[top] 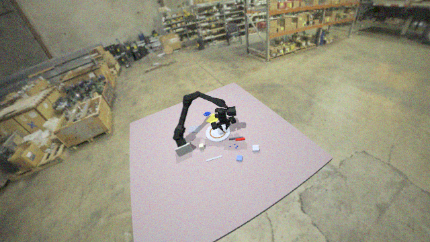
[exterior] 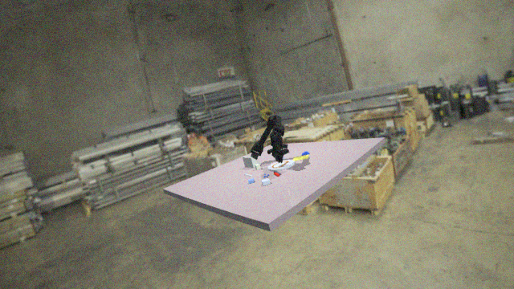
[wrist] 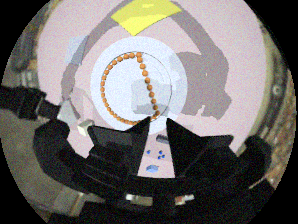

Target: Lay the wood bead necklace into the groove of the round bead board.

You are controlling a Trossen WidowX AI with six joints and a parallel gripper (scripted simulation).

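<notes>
Right now the red-handled tool is 70 mm ahead of my gripper tip, 100 mm to the right of it and 30 mm below it. Round my gripper tip: white stick 160 mm behind, 180 mm to the right, 40 mm below; cream cube 220 mm behind, 60 mm to the right, 20 mm below; yellow sheet 30 mm behind, 220 mm to the left, 40 mm below.
</notes>
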